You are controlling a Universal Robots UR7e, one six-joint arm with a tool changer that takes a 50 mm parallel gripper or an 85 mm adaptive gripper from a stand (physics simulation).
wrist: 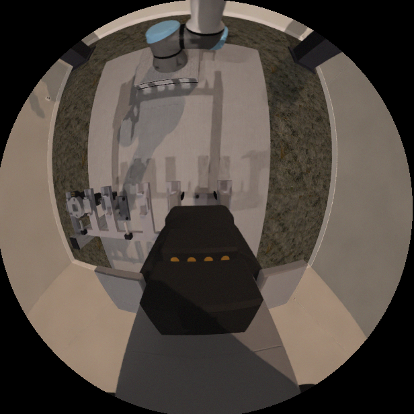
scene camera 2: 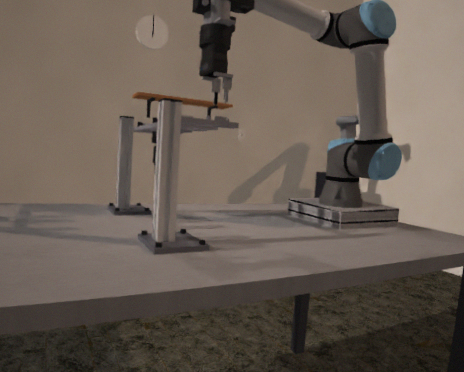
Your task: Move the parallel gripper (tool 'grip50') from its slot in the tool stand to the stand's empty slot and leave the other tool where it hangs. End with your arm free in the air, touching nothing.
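Places are measured from the arm's base along level axes (x ahead, y up, z right), in millimetres.
Pixels of known places: hand, its tool point: (scene camera 2: 216, 21); arm's base, origin of its link: (scene camera 2: 340, 204).
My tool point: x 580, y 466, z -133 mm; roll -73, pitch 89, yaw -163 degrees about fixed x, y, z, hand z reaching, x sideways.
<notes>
For each thing: its top centre in the pictures, then the offset to it from my tool point. "pt": a spot on its surface instead. Level surfaces: height alone.
- orange strip, a spot on its surface: (scene camera 2: 181, 100) pt dy -213, dx +101, dz -71 mm
- second upright post, a spot on its surface: (scene camera 2: 124, 162) pt dy -363, dx +126, dz +398 mm
- table, height of its surface: dy -528 mm
The parallel gripper (scene camera 2: 221, 101) (wrist: 199, 195) is mounted on my arm and points down, its two fingers apart with nothing between them. In the scene view it appears above the tool stand (scene camera 2: 167, 170) (wrist: 145, 207), near the right end of the orange strip. In the wrist view its fingertips appear between two pale prongs of the stand; its dark body hides part of the stand. The other tool (wrist: 76, 206) hangs in the stand at the left of the wrist view, its round pale plate showing. In the scene view the front post hides much of the hanging tool.
An orange strip (scene camera 2: 182, 100) runs along the top of the stand, close under the fingers in the scene view. A second upright post (scene camera 2: 124, 162) stands behind the front one. The robot's base plate (scene camera 2: 345, 216) (wrist: 167, 82) sits on the table (scene camera 2: 240, 265) (wrist: 240, 125).
</notes>
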